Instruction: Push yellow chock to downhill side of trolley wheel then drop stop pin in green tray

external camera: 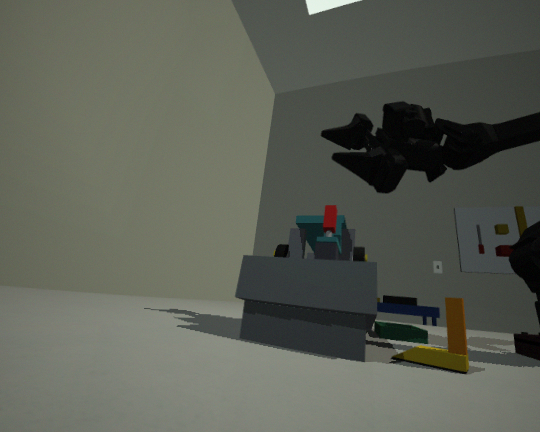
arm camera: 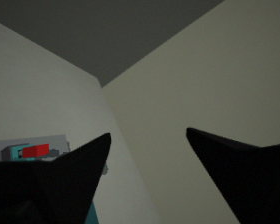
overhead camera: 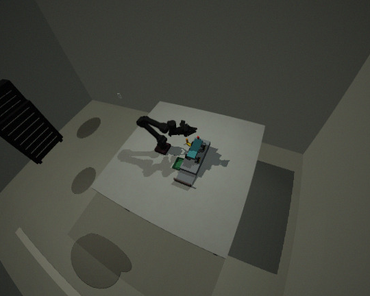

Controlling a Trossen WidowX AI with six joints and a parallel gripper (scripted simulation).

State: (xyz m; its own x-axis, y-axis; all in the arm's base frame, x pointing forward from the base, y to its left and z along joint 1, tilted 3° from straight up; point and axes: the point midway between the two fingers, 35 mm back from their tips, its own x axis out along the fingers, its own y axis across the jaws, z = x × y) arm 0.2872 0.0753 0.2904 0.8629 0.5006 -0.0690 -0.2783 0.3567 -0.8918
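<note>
My gripper tip is now 20 mm past the red-headed stop pin, 60 mm to the right of it and 170 mm above it. Also, from my gripper tip: grey ramp block: 70 mm to the right, 260 mm below; then yellow chock: 130 mm behind, 60 mm to the left, 290 mm below; then teal trolley: 60 mm to the right, 200 mm below.
</note>
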